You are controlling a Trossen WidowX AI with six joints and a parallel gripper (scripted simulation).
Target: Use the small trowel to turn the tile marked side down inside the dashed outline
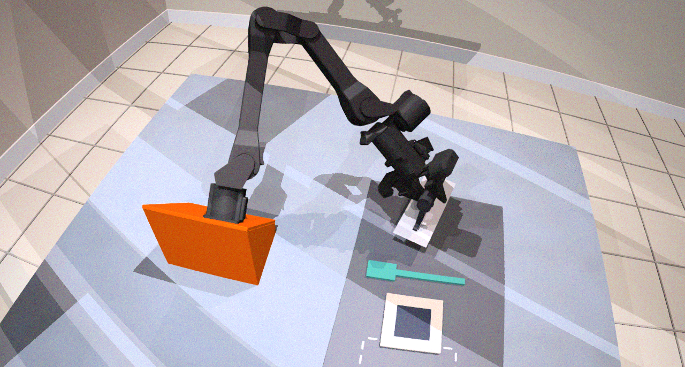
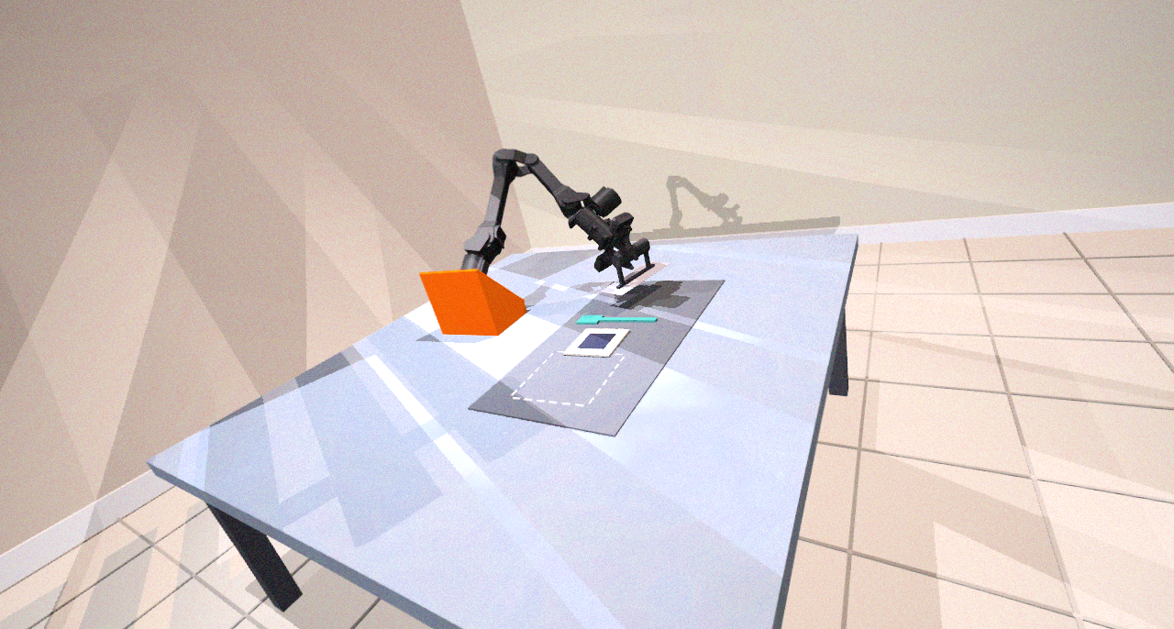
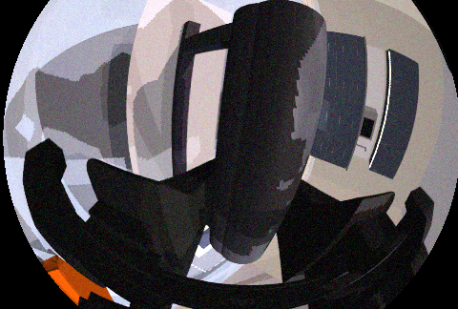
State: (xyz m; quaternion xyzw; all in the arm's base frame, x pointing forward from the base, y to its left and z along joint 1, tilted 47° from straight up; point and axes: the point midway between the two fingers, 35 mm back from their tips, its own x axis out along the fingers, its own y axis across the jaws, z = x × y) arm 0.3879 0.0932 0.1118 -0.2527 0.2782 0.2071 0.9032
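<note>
The teal trowel lies 120 mm to the right of my gripper tip, 100 mm below it and 60 mm behind it. Round my gripper tip: tile: 230 mm to the right, 100 mm below, 40 mm behind; then dark mat: 190 mm to the right, 120 mm below, 20 mm behind.
</note>
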